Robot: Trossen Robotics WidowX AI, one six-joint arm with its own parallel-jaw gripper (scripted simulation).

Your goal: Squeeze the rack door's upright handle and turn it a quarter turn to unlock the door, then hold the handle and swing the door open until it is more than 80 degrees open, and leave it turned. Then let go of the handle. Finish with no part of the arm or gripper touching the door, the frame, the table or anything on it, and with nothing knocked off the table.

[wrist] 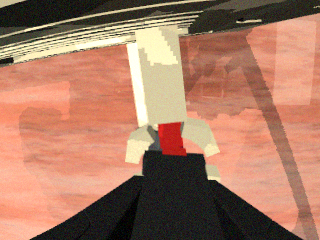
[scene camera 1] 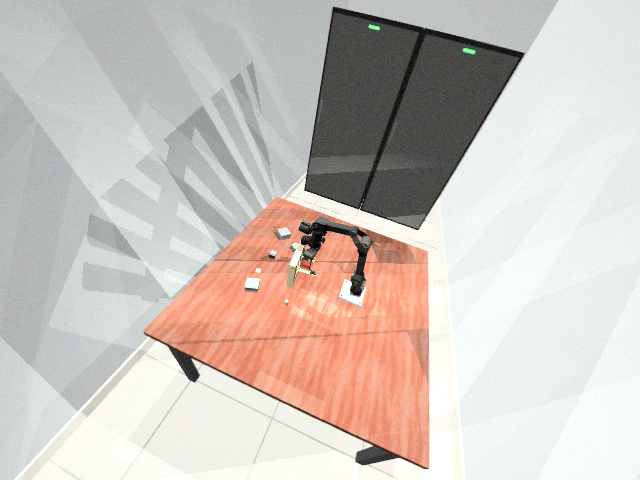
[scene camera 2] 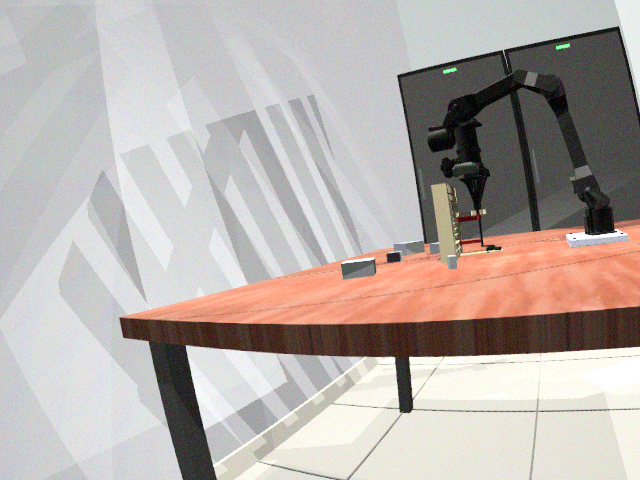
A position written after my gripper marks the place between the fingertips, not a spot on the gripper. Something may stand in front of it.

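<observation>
There's a beige rack [wrist: 133, 57] that I can see, and I can also see my gripper [wrist: 174, 188], [scene camera 2: 477, 204].
</observation>
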